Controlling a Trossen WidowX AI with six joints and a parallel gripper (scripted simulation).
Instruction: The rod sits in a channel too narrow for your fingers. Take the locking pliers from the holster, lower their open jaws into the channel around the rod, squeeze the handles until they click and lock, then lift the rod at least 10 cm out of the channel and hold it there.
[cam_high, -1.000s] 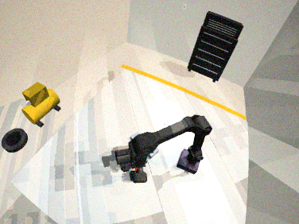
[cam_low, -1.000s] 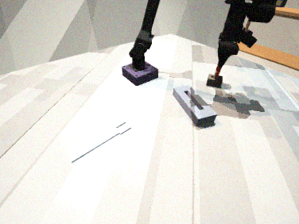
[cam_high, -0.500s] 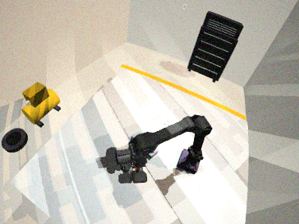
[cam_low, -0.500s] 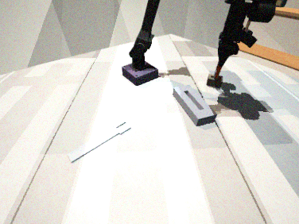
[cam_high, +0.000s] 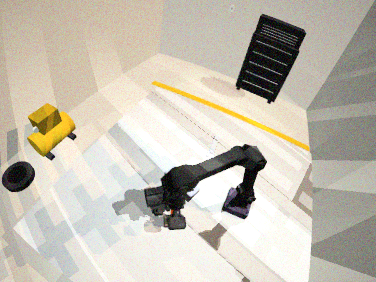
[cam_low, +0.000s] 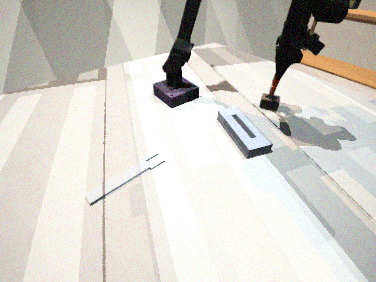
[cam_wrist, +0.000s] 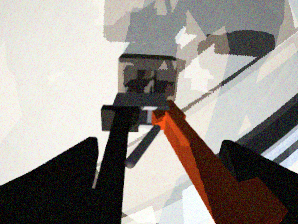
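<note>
Right now my gripper tip is 70 mm short of the grey channel block, 190 mm to the left of it and 100 mm above it. The rest, counted from my gripper tip: box-shaped holster 10 mm to the left, 100 mm below.
</note>
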